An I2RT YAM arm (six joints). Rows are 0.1 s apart.
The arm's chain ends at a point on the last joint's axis. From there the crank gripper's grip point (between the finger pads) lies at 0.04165 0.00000 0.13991 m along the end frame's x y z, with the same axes.
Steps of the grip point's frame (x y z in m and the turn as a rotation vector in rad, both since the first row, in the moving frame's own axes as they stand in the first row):
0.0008, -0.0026, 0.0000, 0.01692, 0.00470, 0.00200
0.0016, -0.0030, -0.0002, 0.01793, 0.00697, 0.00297
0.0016, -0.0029, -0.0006, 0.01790, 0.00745, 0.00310
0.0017, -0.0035, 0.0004, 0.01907, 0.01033, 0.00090
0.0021, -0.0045, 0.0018, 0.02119, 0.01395, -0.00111
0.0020, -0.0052, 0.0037, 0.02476, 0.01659, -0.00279
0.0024, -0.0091, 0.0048, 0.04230, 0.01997, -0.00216
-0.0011, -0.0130, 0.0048, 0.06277, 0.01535, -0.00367
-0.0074, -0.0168, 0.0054, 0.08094, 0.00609, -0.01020
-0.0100, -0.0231, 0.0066, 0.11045, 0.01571, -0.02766
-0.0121, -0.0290, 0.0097, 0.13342, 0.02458, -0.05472
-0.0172, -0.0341, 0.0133, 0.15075, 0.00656, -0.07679
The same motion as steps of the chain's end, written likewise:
0.0001, -0.0003, 0.0002, 0.01692, 0.00470, 0.00200
0.0006, -0.0006, 0.0001, 0.01793, 0.00697, 0.00297
0.0006, -0.0005, -0.0003, 0.01790, 0.00745, 0.00310
0.0003, -0.0009, 0.0009, 0.01907, 0.01033, 0.00090
0.0002, -0.0015, 0.0024, 0.02119, 0.01395, -0.00111
-0.0003, -0.0016, 0.0045, 0.02476, 0.01659, -0.00279
-0.0004, -0.0031, 0.0058, 0.04230, 0.01997, -0.00216
-0.0032, -0.0041, 0.0057, 0.06277, 0.01535, -0.00367
-0.0082, -0.0051, 0.0061, 0.08094, 0.00609, -0.01020
-0.0120, -0.0065, 0.0082, 0.11045, 0.01571, -0.02766
-0.0149, -0.0081, 0.0122, 0.13342, 0.02458, -0.05472
-0.0172, -0.0099, 0.0154, 0.15075, 0.00656, -0.07679

